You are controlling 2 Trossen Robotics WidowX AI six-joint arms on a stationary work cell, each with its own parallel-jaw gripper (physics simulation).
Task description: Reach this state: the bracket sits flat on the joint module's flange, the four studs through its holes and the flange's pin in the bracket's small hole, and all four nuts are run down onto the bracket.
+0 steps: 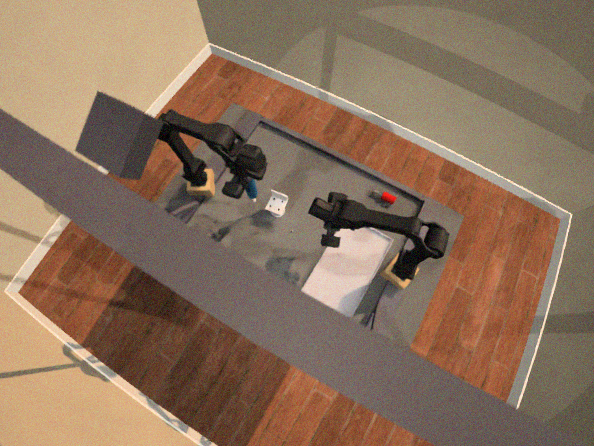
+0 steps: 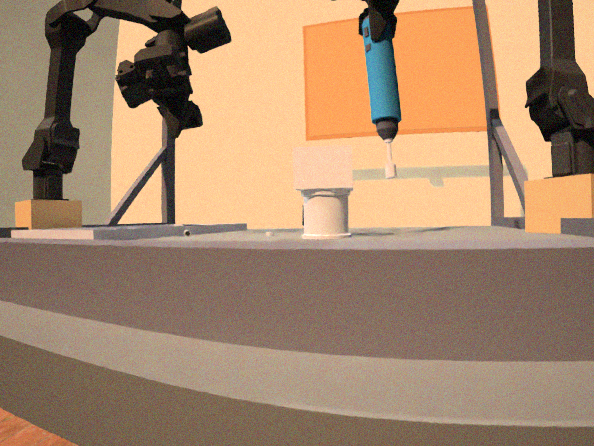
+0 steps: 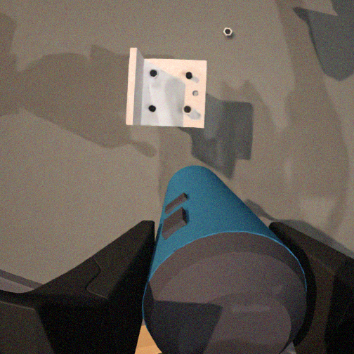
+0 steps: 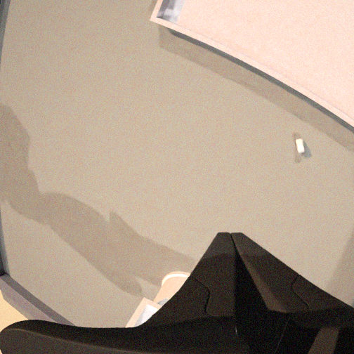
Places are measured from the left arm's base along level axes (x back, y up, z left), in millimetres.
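Pixels of known places: left gripper, between the fingertips: [image 1: 250,182] [image 2: 374,47]; right gripper, between the fingertips: [image 2: 174,137]; left arm's base, origin of its link: [image 1: 199,179]; right arm's base, origin of its link: [image 1: 402,270].
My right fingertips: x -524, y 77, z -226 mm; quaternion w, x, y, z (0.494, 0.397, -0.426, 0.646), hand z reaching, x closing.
Ahead of a thing's pixels: the offset from my right fingertips to its top centre.
The white L-shaped bracket [image 1: 276,203] [image 2: 322,167] [image 3: 170,95] lies with its plate on top of the round white joint module @[dx +198, dy -75, dz +103 mm] [image 2: 326,215] [image 4: 175,282], one wall upright. Its four holes look dark; I cannot tell whether studs or the pin stand in the holes. My left gripper [image 2: 378,25] [image 3: 212,233] is shut on the blue nut driver @[dx +283, dy +168, dz +112 mm] [image 1: 252,189] [image 2: 384,80] [image 3: 200,195], whose white socket @[dx +285, dy -24, dz +116 mm] [image 2: 390,171] points down beside the bracket, above the table. My right gripper [image 2: 175,132] [image 4: 227,243] is shut and empty, high between bracket and tray. A nut [image 3: 228,32] [image 4: 300,146] lies on the table.
A white tray @[dx -72, dy -133, dz -162 mm] [image 1: 345,275] [image 2: 50,233] [image 4: 260,60] lies near the right arm's base. A small round piece with a dark hole @[dx +17, dy -139, dz -27 mm] [image 2: 187,232] shows at its edge. A red-handled tool @[dx -264, dy -115, dz +148 mm] [image 1: 388,198] lies near the table's far edge.
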